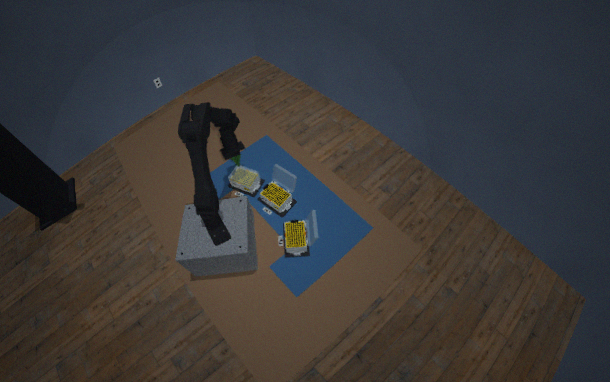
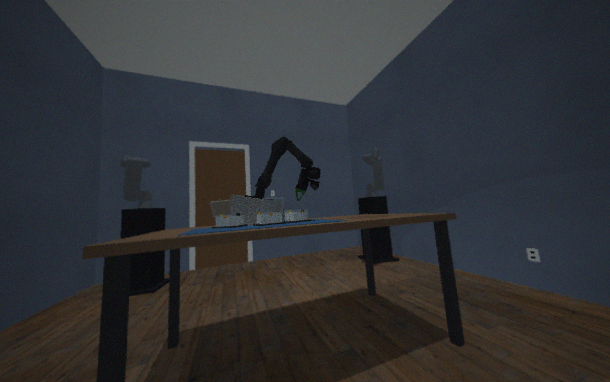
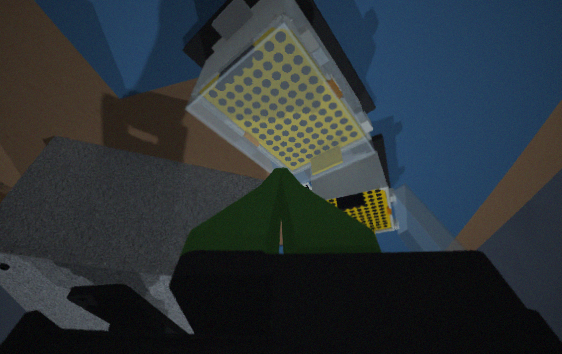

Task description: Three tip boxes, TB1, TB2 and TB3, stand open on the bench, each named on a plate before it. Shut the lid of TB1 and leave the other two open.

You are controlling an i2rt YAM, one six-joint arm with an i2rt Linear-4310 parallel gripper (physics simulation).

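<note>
A tip box at one end of the row has its clear lid down over its yellow rack; whether the lid is fully seated cannot be told. The middle box has its lid standing up. The box at the other end also has its lid upright. The name plates are too small to read. My gripper is shut and empty, its green fingertips above the lidded box and apart from it.
The boxes stand on a blue mat on the wooden bench. The speckled grey base block of the arm stands close to the lidded and middle boxes. Small name plates lie before the boxes.
</note>
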